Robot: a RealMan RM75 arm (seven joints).
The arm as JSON. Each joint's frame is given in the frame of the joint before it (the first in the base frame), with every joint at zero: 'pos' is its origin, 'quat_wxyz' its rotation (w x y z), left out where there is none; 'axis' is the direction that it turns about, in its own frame. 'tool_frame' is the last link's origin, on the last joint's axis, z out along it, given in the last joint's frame.
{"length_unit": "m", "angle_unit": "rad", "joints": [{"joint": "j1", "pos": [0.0, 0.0, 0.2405], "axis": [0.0, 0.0, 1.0]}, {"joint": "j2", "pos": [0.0, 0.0, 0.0], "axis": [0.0, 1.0, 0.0]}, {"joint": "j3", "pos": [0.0, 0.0, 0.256], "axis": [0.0, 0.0, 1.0]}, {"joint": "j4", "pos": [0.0, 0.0, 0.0], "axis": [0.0, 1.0, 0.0]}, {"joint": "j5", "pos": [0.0, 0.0, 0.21], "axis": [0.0, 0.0, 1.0]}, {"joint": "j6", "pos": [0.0, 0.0, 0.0], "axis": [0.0, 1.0, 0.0]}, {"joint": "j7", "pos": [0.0, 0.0, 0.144], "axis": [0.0, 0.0, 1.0]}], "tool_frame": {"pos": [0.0, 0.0, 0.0]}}
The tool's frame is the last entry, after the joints.
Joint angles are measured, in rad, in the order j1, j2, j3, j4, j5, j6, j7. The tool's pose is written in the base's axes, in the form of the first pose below.
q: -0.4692, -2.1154, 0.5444, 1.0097, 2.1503, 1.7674, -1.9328
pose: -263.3 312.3 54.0 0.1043 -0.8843 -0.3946 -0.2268
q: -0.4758, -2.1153, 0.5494, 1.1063, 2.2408, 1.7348, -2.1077
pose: -267.4 319.4 66.8 0.1335 -0.8606 -0.4565 -0.1822
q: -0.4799, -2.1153, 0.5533, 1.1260, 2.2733, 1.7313, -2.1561
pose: -268.6 320.4 68.6 0.1375 -0.8530 -0.4748 -0.1676
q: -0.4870, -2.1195, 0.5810, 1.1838, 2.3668, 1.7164, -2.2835
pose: -271.3 322.8 71.4 0.1529 -0.8316 -0.5197 -0.1226
